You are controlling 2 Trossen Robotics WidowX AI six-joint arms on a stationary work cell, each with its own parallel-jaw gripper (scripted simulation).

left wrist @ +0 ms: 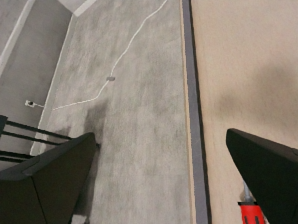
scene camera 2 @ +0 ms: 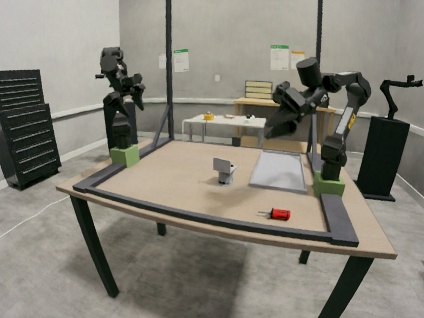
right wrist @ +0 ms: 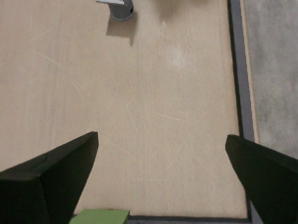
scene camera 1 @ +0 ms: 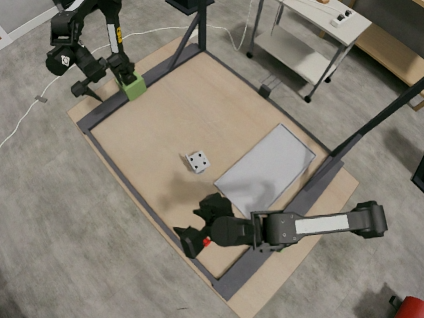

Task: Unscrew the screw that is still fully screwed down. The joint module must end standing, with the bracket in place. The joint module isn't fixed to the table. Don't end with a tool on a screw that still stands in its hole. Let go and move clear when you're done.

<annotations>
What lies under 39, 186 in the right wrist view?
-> My right gripper.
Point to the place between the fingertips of my right gripper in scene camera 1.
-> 112, 94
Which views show the shallow grey tray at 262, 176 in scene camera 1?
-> Scene camera 2 and scene camera 1 only.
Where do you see a shallow grey tray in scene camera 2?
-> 283, 171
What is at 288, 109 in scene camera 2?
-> My left gripper.
</annotations>
